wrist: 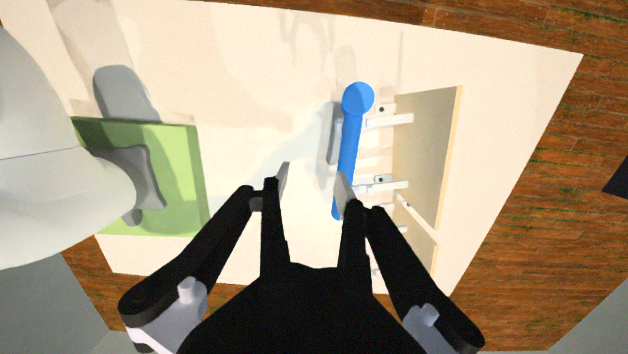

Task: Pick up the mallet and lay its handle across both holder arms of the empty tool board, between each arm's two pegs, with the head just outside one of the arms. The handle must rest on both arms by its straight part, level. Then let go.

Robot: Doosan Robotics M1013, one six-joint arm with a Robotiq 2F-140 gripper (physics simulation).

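Where they show: gripper, fingertip midpoint: [311,176]; arm's base at its link origin: [124,179].
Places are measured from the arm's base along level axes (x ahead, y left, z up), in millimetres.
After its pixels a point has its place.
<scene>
The blue mallet [351,145] @(x 582, y 107, z 76 mm) lies across the two white holder arms, the far arm [397,120] @(x 683, y 152, z 35 mm) and the near arm [392,185] @(x 698, y 3, z 35 mm). Its round head is just beyond the far arm, and its handle end reaches past the near arm. Small pegs show beside the handle at the far arm; the near arm's pegs are partly hidden by the right finger. The upright beige tool board [425,150] @(x 723, y 101, z 88 mm) stands to the right. My gripper [311,176] @(x 507, y 94, z 208 mm) is open and empty, left of the handle's lower part, with its right finger overlapping the handle in view. Exact contact and level cannot be told.
A green block [175,175] @(x 137, y 7, z -12 mm) with a grey fixture [150,185] @(x 82, y -12, z 13 mm) stands at the left, below a large white rounded arm body [55,175] @(x 85, y 76, z 165 mm). A slanted white brace [417,219] @(x 760, y -77, z 64 mm) joins the tool board near its lower part. Wooden floor [550,200] borders the pale table top [240,75] @(x 330, y 248, z -62 mm).
</scene>
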